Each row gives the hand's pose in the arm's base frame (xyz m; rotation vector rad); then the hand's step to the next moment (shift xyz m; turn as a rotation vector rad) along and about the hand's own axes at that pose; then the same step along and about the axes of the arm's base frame.
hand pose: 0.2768 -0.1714 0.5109 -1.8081 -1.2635 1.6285
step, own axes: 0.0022 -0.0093 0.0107 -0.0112 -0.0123 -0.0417
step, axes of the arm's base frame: -0.0134 0.0037 0.0034 0.0355 0.0084 0.0262
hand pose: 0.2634 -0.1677 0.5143 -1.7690 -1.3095 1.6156
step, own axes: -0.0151 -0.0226 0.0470 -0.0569 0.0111 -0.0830
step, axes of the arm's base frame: -0.0500 -0.0152 0.0148 0.0873 -0.0290 0.0424
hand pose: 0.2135 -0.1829 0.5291 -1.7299 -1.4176 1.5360
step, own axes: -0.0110 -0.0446 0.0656 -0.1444 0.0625 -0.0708
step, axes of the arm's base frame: -0.0759 -0.0119 0.0227 0.1085 -0.1289 0.0374
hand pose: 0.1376 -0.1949 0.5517 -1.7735 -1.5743 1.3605
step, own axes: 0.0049 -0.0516 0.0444 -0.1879 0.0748 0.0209
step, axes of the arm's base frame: -0.0650 0.0060 0.0200 0.0420 -0.1989 0.0038
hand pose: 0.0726 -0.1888 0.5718 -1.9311 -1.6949 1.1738
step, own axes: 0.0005 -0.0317 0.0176 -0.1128 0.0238 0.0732
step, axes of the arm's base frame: -0.0343 0.0035 0.0112 -0.0339 -0.1307 -0.0201
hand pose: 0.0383 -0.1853 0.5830 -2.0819 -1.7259 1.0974
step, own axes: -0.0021 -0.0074 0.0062 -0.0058 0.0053 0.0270
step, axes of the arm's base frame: -0.0097 -0.0016 0.0009 -0.0140 -0.0144 -0.0196
